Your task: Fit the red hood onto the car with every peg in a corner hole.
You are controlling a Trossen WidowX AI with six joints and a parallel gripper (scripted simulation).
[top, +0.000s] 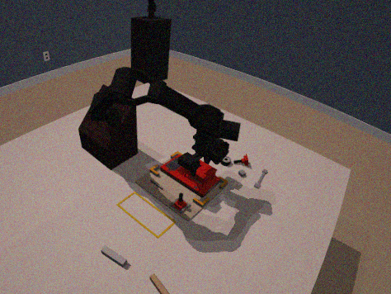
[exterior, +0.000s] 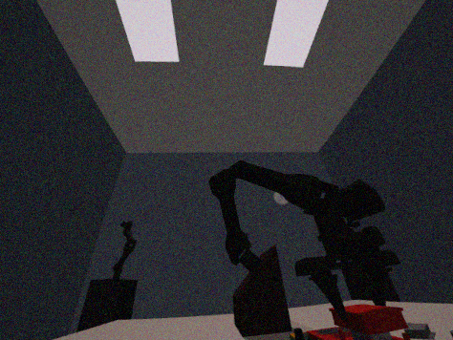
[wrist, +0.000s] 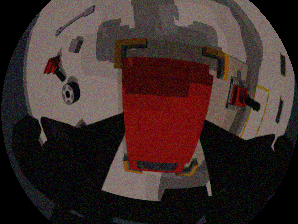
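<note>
Right now my gripper tip is 3 cm above the grey engine block. From my gripper tip the other things lie so: wheel 1 cm behind, 17 cm to the left, 5 cm below; then wooden bar 22 cm ahead, 36 cm to the right, 5 cm below; then red hood right at my gripper tip.
</note>
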